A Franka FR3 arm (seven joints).
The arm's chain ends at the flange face. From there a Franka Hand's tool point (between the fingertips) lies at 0.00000 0.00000 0.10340 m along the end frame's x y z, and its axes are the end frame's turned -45 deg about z.
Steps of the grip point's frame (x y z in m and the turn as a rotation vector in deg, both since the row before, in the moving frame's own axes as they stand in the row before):
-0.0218 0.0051 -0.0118 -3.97 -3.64 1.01
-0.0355 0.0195 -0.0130 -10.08 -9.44 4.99
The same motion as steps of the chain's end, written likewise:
-0.0121 0.0093 -0.0113 -5.38 0.23 1.01
-0.0110 0.0142 -0.0100 -13.80 0.45 4.99

